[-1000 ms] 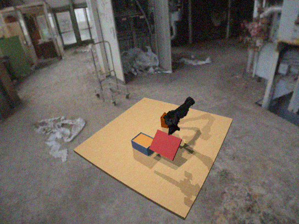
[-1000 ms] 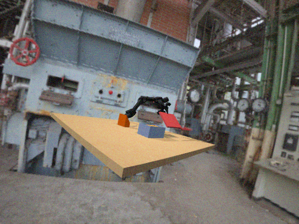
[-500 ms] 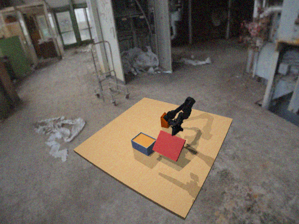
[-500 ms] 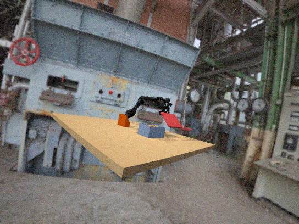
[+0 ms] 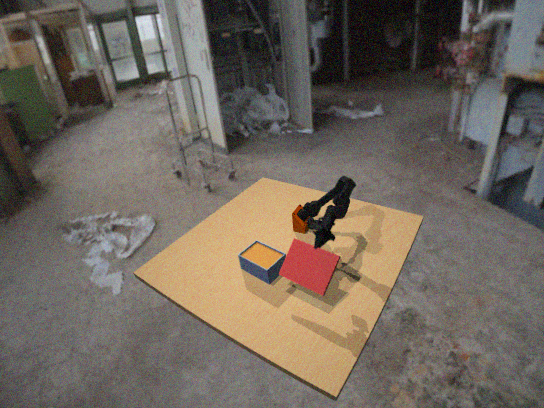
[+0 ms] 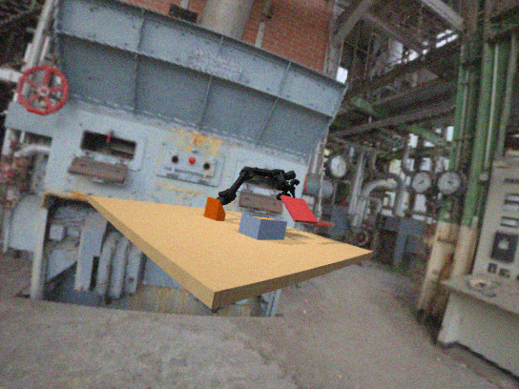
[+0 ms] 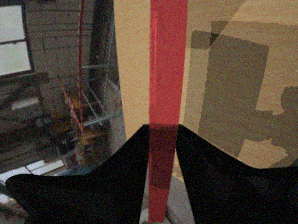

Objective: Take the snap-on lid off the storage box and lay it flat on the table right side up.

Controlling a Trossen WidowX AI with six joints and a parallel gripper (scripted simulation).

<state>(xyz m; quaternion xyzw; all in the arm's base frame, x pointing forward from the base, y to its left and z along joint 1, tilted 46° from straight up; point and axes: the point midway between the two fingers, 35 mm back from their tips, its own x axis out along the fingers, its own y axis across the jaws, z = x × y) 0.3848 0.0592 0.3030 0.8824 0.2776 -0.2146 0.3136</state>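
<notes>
Now: the lid 6 cm ahead of my gripper tip, 5 cm below it and 1 cm to the right of it. Round my gripper tip: storage box (30 cm to the right, 18 cm below).
</notes>
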